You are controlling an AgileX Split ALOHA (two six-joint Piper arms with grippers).
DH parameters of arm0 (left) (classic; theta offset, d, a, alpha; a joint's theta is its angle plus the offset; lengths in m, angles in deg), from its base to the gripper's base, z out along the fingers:
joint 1: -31.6 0.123 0 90
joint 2: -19.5 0 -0.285 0
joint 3: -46.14 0 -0.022 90
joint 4: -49.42 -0.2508 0 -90
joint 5: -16.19 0 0.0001 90
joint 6: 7.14 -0.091 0 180
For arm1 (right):
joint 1: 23.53 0.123 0 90
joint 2: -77.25 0 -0.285 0
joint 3: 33.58 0 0.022 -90
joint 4: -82.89 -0.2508 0 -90
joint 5: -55.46 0 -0.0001 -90
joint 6: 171.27 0.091 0 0
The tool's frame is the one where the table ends.
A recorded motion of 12 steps. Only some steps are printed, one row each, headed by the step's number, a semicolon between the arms.
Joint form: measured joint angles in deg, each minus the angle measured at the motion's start. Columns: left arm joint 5, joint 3, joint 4, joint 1, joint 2, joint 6; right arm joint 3, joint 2, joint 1, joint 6, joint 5, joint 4.
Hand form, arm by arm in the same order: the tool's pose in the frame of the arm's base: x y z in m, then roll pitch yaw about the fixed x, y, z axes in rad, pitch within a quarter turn. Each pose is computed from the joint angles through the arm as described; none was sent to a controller.
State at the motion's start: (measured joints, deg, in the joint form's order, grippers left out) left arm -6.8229 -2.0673 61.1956 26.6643 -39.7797 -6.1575; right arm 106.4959 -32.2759 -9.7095 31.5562 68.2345 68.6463
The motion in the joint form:
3: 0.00 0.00 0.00 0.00 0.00 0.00; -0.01 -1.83 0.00 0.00 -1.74 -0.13
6: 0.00 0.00 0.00 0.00 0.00 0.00; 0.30 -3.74 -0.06 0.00 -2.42 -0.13
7: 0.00 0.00 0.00 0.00 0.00 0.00; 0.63 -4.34 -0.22 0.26 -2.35 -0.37
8: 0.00 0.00 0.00 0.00 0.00 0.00; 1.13 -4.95 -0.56 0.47 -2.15 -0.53
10: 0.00 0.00 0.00 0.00 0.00 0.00; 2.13 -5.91 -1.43 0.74 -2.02 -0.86
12: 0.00 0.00 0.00 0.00 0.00 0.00; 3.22 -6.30 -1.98 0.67 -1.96 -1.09
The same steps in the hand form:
3: 0.1683 -0.0218 0.2552 -2.8290 0.8308 -2.9194; 0.2627 0.0691 0.0926 2.9120 0.2218 2.7199
6: 0.1683 -0.0218 0.2552 -2.8290 0.8308 -2.9194; 0.2642 0.0689 0.0847 2.9245 0.2104 2.7201
7: 0.1683 -0.0218 0.2552 -2.8290 0.8308 -2.9194; 0.2656 0.0686 0.0827 2.9255 0.2035 2.7096
8: 0.1683 -0.0218 0.2552 -2.8290 0.8308 -2.9194; 0.2678 0.0675 0.0811 2.9265 0.1973 2.6983
10: 0.1683 -0.0218 0.2552 -2.8290 0.8308 -2.9194; 0.2731 0.0645 0.0791 2.9241 0.1932 2.6732
12: 0.1683 -0.0218 0.2552 -2.8290 0.8308 -2.9194; 0.2789 0.0631 0.0802 2.9155 0.2008 2.6596

